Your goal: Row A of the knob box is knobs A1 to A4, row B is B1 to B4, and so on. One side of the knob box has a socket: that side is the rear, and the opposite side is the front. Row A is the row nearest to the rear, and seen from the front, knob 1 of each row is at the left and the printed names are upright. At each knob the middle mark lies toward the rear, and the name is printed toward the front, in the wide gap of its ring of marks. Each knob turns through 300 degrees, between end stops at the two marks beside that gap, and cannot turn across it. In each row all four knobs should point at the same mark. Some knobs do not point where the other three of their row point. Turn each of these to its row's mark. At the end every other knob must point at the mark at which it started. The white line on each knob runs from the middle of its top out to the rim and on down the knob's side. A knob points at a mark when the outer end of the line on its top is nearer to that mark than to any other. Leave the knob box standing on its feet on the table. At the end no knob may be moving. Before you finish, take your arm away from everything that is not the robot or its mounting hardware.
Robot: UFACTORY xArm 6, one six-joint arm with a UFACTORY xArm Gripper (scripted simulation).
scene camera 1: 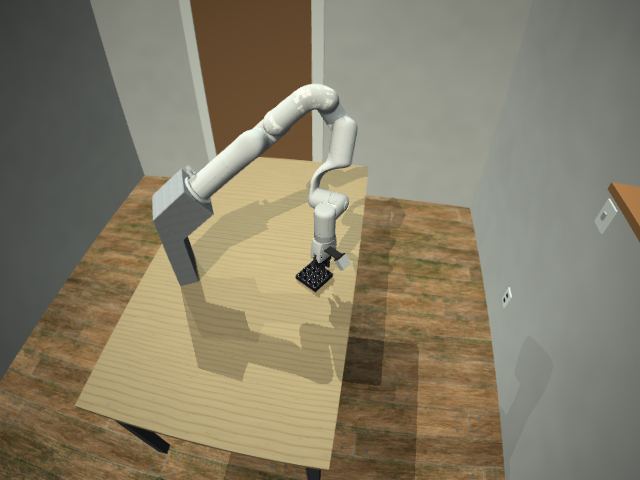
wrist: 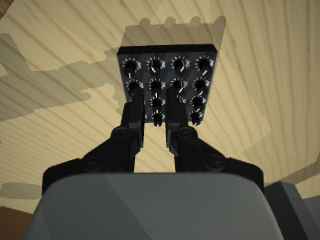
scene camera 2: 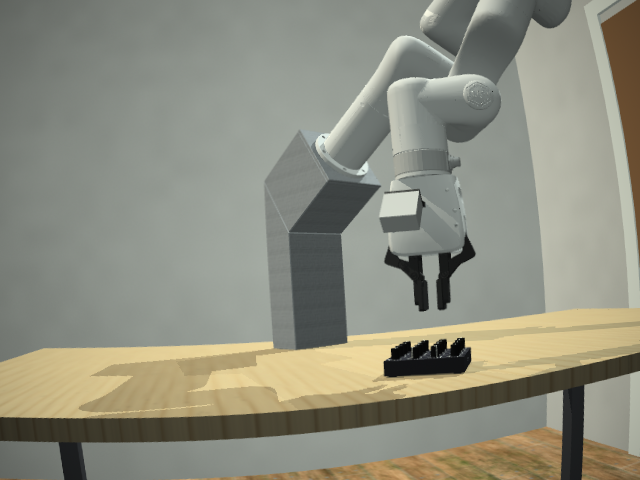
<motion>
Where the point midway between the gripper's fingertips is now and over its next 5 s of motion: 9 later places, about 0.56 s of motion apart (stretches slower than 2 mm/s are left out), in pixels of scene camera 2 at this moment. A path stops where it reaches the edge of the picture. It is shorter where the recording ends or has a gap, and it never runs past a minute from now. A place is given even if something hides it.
My gripper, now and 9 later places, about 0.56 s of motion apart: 433,310; 433,319; 434,333; 434,342; 434,345; 434,350; 434,332; 433,324; 433,322; 433,319
</motion>
